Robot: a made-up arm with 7 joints.
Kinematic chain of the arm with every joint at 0, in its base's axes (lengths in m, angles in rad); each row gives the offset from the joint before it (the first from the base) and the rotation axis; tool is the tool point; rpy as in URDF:
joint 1: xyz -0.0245 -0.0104 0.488 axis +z
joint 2: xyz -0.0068 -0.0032 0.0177 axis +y
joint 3: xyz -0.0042 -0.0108 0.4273 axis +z
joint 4: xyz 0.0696 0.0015 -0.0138 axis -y
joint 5: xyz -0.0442 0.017 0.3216 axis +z
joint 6: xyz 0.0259 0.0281 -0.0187 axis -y
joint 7: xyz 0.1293 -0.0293 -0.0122 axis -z
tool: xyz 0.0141 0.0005 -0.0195 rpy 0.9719 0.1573 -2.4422
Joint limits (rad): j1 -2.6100..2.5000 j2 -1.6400..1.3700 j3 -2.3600..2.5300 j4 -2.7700..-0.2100 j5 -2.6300..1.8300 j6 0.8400..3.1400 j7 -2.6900..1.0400
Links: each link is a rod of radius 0.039 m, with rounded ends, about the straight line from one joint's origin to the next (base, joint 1, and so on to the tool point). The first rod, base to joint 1, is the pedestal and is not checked.
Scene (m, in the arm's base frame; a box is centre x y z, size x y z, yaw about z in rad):
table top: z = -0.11
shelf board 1: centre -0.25 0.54 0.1 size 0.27 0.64 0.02 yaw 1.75
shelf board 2: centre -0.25 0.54 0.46 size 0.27 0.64 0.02 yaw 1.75
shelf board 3: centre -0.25 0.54 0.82 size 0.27 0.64 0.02 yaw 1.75
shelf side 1: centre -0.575 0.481 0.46 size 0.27 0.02 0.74 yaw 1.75
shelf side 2: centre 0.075 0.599 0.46 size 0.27 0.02 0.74 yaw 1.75
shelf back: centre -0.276 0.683 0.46 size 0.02 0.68 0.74 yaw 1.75
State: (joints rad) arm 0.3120 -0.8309 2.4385 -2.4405 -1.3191 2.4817 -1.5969
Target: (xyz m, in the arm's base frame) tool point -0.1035 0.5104 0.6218
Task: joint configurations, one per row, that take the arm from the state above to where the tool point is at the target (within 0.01 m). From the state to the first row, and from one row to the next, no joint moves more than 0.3 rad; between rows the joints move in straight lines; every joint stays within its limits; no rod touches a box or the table.
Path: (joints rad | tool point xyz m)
1: 0.0676 -0.5485 2.2389 -2.4676 -1.3428 2.5085 -1.6083 | -0.3558 0.1852 0.4632
2: -0.1768 -0.2661 2.0392 -2.4948 -1.3665 2.5353 -1.6196 | -0.2381 0.2908 0.5594
3: -0.4211 0.0163 1.8396 -2.5219 -1.3902 2.5622 -1.6310 | -0.0701 0.3260 0.6218
4: -0.4416 -0.2002 1.8351 -2.3506 -1.3519 2.4737 -1.6159 | -0.0708 0.3905 0.6253
5: -0.4620 -0.4167 1.8305 -2.1792 -1.3137 2.3852 -1.6008 | -0.0812 0.4520 0.6273
6: -0.4825 -0.6333 1.8260 -2.0079 -1.2754 2.2967 -1.5857 | -0.1035 0.5104 0.6218

